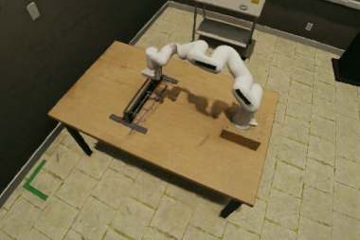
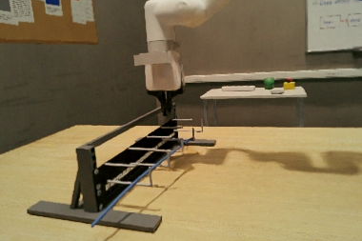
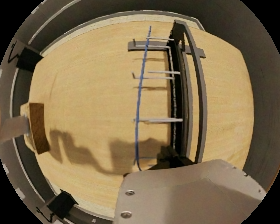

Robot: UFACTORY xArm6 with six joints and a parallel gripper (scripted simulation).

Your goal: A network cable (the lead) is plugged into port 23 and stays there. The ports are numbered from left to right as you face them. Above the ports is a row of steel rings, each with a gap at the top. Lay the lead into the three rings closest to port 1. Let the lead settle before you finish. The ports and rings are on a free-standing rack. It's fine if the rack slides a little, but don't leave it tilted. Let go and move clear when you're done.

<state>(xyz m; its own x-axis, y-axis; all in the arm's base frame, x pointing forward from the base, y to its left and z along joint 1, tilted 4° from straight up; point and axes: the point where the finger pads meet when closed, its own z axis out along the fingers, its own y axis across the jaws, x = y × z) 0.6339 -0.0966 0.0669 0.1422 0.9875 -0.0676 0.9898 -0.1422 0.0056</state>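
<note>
Right now my hand is 7 cm short of the dark free-standing rack, 4 cm to the right of it and 10 cm above it.
</note>
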